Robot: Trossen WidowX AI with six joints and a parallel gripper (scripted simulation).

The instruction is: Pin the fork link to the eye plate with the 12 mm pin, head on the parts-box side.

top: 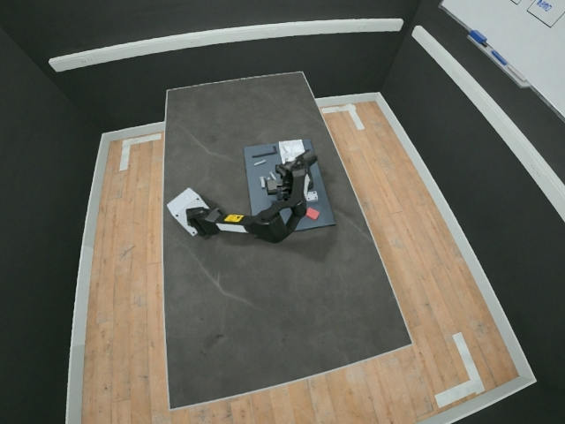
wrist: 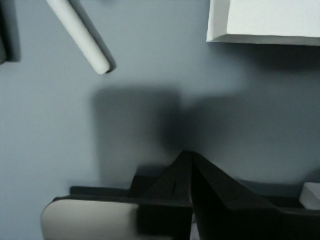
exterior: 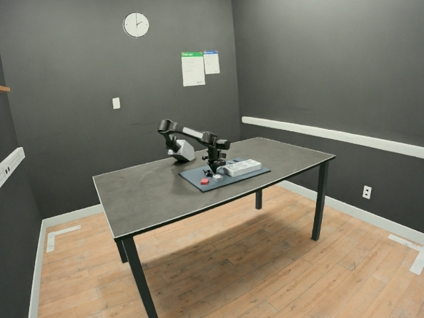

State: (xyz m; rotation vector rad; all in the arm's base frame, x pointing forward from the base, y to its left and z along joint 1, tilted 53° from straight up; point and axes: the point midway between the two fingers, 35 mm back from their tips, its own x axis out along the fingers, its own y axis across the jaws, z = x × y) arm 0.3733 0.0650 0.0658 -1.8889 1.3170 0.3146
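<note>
Now: hand 1 cm short of the eye plate, 4 cm to the left of it and 3 cm above it. Also, from my hand: grey block (8 cm ahead, 6 cm to the right, 2 cm below); red block (5 cm ahead, 13 cm to the right, 3 cm below); blue-grey mat (2 cm ahead, 6 cm to the left, 4 cm below).
</note>
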